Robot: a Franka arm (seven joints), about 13 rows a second.
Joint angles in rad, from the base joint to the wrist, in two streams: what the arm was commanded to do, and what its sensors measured. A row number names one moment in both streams.
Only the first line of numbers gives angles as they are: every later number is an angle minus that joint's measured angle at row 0.
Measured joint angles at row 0:
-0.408, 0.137, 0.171, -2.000, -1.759, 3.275, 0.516
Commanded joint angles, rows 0 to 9:
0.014, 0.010, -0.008, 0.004, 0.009, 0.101, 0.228
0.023, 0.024, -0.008, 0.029, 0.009, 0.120, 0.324
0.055, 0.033, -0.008, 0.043, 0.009, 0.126, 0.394
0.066, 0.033, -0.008, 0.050, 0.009, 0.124, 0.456
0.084, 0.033, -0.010, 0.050, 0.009, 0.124, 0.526
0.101, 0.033, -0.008, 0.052, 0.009, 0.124, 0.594
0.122, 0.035, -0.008, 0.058, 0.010, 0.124, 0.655
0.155, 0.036, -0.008, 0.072, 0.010, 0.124, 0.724
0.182, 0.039, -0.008, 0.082, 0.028, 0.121, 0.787
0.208, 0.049, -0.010, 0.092, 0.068, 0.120, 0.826
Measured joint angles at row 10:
0.157, 0.019, 0.001, 0.051, 0.024, 0.107, 0.737
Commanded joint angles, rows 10 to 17:
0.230, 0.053, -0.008, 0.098, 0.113, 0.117, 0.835
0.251, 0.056, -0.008, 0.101, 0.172, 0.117, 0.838
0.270, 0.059, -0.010, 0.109, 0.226, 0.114, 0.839
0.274, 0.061, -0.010, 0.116, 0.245, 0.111, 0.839
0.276, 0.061, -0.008, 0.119, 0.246, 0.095, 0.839
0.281, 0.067, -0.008, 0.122, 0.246, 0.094, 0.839
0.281, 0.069, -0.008, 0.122, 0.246, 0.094, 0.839
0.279, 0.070, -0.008, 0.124, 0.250, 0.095, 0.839
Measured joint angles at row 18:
0.269, 0.050, -0.002, 0.100, 0.234, 0.102, 0.822
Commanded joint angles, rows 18 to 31:
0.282, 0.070, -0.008, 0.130, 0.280, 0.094, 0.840
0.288, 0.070, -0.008, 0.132, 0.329, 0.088, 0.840
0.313, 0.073, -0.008, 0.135, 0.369, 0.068, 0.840
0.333, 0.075, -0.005, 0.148, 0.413, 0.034, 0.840
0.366, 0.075, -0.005, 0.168, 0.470, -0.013, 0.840
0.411, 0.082, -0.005, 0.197, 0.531, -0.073, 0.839
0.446, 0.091, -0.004, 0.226, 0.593, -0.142, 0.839
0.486, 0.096, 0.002, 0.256, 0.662, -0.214, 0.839
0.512, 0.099, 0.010, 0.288, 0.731, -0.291, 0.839
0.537, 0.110, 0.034, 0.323, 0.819, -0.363, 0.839
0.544, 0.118, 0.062, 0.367, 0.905, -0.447, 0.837
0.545, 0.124, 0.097, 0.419, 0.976, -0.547, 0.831
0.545, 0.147, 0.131, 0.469, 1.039, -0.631, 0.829
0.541, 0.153, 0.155, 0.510, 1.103, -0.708, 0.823
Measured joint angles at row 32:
0.539, 0.099, 0.117, 0.397, 1.011, -0.589, 0.827
